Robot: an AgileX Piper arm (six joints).
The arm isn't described. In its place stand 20 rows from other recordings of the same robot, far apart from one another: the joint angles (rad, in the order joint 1, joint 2, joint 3, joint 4, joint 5, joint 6), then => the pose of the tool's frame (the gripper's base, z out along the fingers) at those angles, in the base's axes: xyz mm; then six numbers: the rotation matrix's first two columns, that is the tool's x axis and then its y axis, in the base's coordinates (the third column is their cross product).
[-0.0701, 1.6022, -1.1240, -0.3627, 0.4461, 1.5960] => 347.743 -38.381 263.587 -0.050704 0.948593 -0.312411 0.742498 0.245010 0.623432
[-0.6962, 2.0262, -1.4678, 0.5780, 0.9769, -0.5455] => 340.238 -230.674 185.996 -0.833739 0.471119 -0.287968 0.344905 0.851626 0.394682
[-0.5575, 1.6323, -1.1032, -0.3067, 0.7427, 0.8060] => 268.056 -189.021 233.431 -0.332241 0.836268 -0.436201 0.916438 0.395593 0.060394
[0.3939, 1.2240, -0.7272, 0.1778, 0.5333, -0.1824] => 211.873 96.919 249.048 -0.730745 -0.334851 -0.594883 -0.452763 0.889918 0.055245
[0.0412, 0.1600, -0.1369, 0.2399, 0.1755, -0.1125] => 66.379 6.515 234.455 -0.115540 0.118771 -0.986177 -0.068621 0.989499 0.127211
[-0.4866, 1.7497, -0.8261, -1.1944, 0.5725, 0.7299] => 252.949 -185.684 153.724 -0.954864 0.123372 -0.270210 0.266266 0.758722 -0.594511
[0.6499, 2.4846, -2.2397, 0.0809, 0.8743, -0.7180] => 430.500 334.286 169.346 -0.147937 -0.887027 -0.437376 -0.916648 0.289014 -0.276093
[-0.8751, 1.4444, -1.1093, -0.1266, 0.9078, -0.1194] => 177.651 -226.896 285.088 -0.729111 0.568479 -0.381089 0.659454 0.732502 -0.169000
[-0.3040, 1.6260, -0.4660, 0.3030, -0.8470, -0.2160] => 260.298 -102.985 171.191 -0.241018 0.063506 -0.968441 0.495688 0.865945 -0.066578
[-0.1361, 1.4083, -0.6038, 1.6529, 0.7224, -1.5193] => 256.343 25.420 218.507 -0.655230 0.211244 -0.725293 -0.318831 0.793074 0.519018
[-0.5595, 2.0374, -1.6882, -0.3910, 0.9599, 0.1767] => 359.511 -258.665 234.046 -0.817371 0.449714 -0.360086 0.559435 0.768870 -0.309632
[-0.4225, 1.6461, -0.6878, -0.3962, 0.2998, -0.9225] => 246.632 -122.251 141.542 -0.654271 -0.756216 -0.008204 -0.683187 0.595670 -0.422412
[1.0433, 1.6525, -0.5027, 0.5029, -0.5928, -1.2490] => 161.311 228.222 148.686 0.350128 -0.799118 -0.488693 -0.673423 0.147891 -0.724313
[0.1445, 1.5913, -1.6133, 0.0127, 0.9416, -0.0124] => 348.702 51.685 386.440 -0.731062 -0.111357 -0.673163 -0.154433 0.987994 0.004277
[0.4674, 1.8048, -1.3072, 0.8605, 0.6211, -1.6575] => 335.283 214.190 247.679 0.105326 -0.734304 -0.670600 -0.937457 0.151672 -0.313320
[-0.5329, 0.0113, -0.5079, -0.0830, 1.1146, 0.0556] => -9.059 -2.520 275.530 -0.424275 0.272205 -0.863652 0.570104 0.821299 -0.021212
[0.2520, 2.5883, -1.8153, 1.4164, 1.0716, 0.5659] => 459.173 199.744 59.664 -0.388742 0.397360 0.831255 0.919412 0.108871 0.377927
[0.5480, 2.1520, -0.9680, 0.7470, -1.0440, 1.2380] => 363.788 159.425 110.398 0.086770 0.996141 -0.013156 0.158378 -0.000756 0.987378
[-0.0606, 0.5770, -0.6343, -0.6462, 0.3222, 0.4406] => 116.817 -24.471 356.945 -0.158205 -0.166852 -0.973207 0.223745 0.953924 -0.199919
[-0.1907, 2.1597, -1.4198, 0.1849, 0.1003, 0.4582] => 459.856 -87.067 139.454 -0.431099 0.693129 -0.577690 0.542608 0.710683 0.447779
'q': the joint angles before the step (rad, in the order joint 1, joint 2, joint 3, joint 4, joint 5, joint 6). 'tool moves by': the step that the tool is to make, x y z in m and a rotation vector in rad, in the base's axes. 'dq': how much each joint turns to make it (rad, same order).
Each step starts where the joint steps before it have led.
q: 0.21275 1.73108 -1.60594 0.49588 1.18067 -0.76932
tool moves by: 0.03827 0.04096 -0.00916 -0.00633 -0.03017 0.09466
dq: 0.07822 0.18920 -0.23300 -0.01124 0.02190 -0.00722
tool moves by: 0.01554 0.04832 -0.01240 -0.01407 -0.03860 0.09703
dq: 0.09761 0.13635 -0.16805 -0.02613 0.00001 0.00000
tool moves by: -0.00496 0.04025 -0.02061 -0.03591 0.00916 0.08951
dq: 0.08882 0.07450 -0.05150 -0.02827 0.00097 -0.00123
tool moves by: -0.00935 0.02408 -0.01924 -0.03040 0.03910 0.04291
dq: 0.05670 0.03684 0.00509 -0.01351 0.00070 0.01659
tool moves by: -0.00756 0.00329 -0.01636 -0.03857 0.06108 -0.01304
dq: 0.01630 0.00037 0.05611 -0.01258 0.00273 0.03555
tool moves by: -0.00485 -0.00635 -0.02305 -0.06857 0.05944 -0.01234
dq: -0.00080 -0.00003 0.08051 -0.03184 -0.00003 0.01714
